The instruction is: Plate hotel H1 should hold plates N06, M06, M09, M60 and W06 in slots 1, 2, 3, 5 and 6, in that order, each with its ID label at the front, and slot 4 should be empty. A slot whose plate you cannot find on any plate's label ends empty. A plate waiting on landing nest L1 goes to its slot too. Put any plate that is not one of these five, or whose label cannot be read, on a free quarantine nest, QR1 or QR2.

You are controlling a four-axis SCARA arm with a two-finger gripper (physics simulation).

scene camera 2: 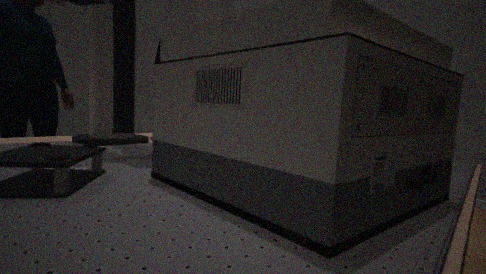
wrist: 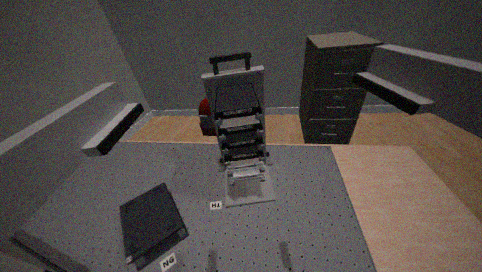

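Seen in the pictures: gripper, fingertip midpoint: (wrist: 245,80); arm's base, link origin: (scene camera 2: 112,142).
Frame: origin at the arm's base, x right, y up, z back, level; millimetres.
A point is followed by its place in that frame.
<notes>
My gripper (wrist: 245,80) {y 407, x 325, z -227 mm} is open, its two fingers wide apart at the left and right of the wrist view, with nothing between them. Plate hotel H1 (wrist: 232,74) {y 328, x 599, z -305 mm} stands upright ahead, beyond the fingers, with its label (wrist: 215,205) {y 13, x 457, z -371 mm} at its base. Dark and lighter layers show in its slots; which are plates I cannot tell, and no plate ID is readable. A dark nest (wrist: 152,220) {y 63, x 375, z -497 mm} stands at the lower left beside an N6 label (wrist: 168,261) {y 13, x 314, z -440 mm}; no plate shows on it. L1, QR1 and QR2 do not show in the wrist view.
A big boxy instrument (scene camera 2: 250,120) {y 137, x 290, z -841 mm} fills the middle of the dim scene view. A dark raised nest (scene camera 2: 45,155) {y 63, x 401, z -544 mm} and a person (scene camera 2: 30,75) are at its left. The wrist view shows a drawer cabinet (wrist: 332,95) and a red object (wrist: 204,117) behind the perforated table (wrist: 310,200) {y 13, x 498, z -114 mm}.
</notes>
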